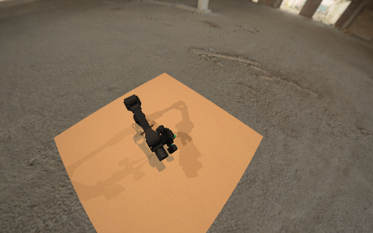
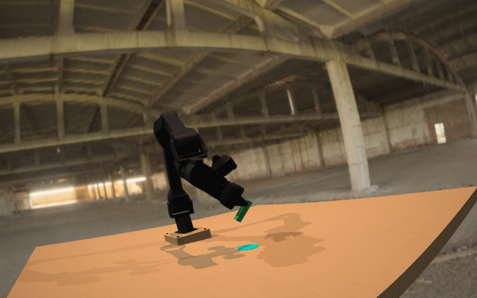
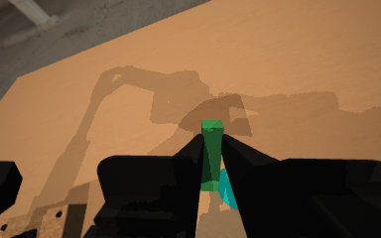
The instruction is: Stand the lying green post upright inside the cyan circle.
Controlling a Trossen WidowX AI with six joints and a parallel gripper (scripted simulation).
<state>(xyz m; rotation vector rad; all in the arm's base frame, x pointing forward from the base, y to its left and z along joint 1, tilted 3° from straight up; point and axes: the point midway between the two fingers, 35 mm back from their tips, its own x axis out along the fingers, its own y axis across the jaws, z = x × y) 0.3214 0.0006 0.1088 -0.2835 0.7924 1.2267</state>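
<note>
Right now the cyan circle is 12 cm below my gripper tip, 3 cm to the right of it and 1 cm ahead of it. The rest, counted from my gripper tip: green post: 2 cm below, 1 cm to the right, 1 cm behind.
</note>
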